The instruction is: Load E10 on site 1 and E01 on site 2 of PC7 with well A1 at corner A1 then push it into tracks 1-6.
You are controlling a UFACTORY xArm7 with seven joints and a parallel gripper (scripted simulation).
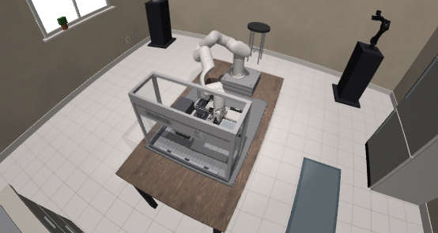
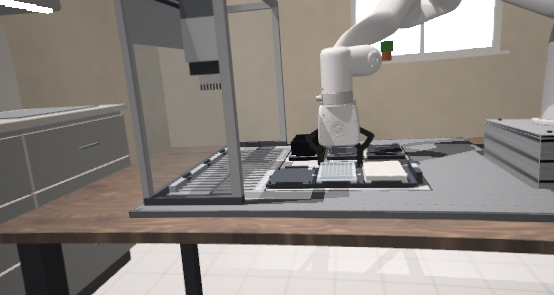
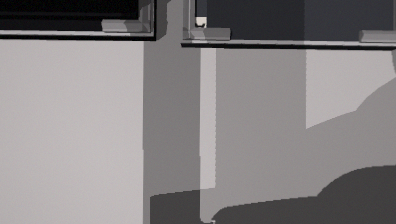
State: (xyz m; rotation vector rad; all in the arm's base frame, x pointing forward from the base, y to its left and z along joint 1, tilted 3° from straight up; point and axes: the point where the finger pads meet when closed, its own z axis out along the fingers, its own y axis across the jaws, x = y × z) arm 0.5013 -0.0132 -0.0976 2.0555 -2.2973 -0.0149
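The pale apron lies 1 cm behind my hand, 4 cm to the right of it and 1 cm below it. The rest, counted from my hand: A1 tag: 2 cm ahead, 11 cm to the right; dark plate carrier PC7: 1 cm ahead, 8 cm to the left; white 96-well plate E01: 2 cm ahead, 8 cm to the left.
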